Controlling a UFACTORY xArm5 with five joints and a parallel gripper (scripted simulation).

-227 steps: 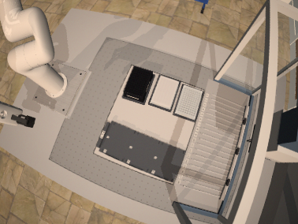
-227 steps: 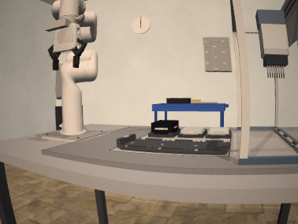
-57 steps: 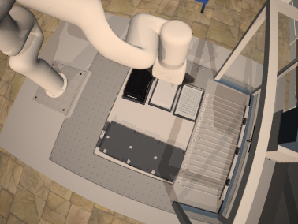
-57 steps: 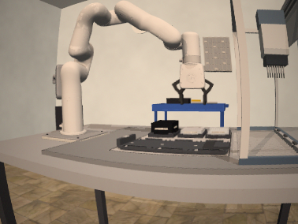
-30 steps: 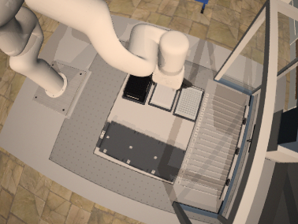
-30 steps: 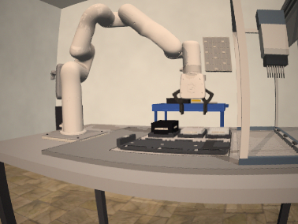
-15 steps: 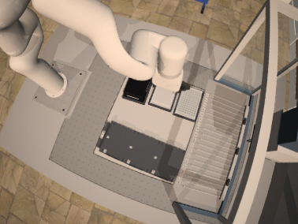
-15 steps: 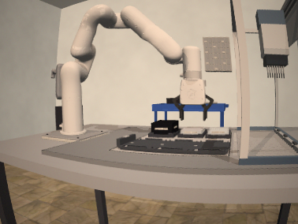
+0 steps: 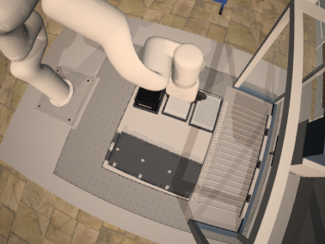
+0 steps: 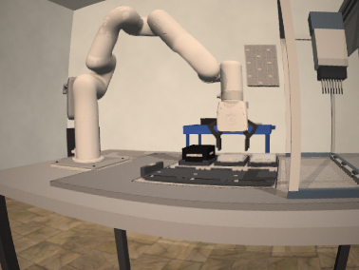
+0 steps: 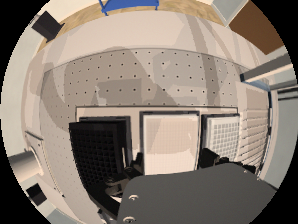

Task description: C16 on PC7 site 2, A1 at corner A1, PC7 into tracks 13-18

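My hand is 40 mm above the plate nest S2. Also, from my hand: instrument frame post: 370 mm to the right, 270 mm ahead, 200 mm above; carrier PC7: 260 mm to the right, 40 mm ahead, 30 mm below; black deep-well block C51: 110 mm behind, 30 mm to the right, 20 mm below.
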